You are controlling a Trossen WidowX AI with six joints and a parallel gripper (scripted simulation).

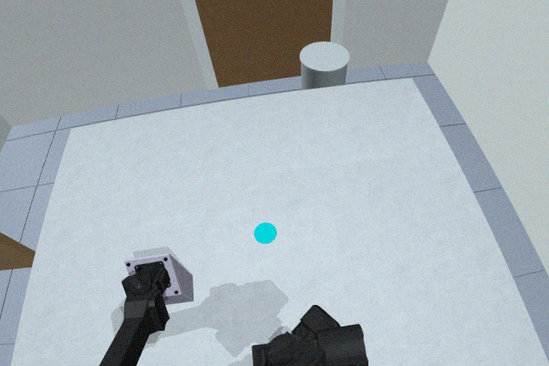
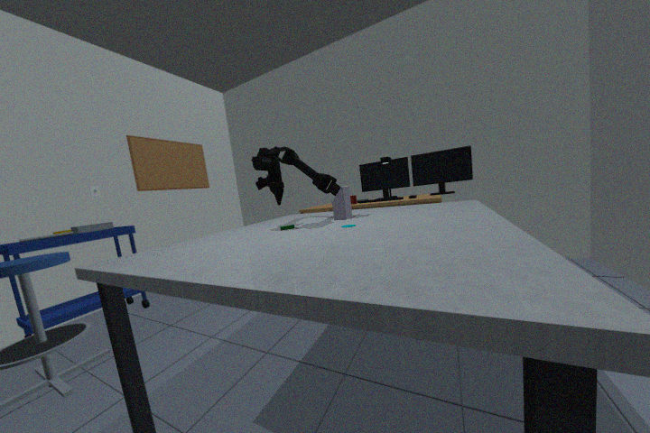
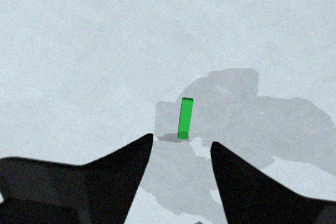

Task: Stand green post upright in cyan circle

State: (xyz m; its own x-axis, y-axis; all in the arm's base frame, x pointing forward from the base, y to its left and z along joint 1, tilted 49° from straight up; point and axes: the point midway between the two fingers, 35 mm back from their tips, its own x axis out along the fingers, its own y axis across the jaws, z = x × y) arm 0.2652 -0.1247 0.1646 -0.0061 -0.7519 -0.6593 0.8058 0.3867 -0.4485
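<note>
The green post is 20 mm behind my gripper tip, 10 mm to the left of it and 110 mm below it. From my gripper tip the other things lie so: cyan circle: 10 mm behind, 320 mm to the left, 120 mm below.
</note>
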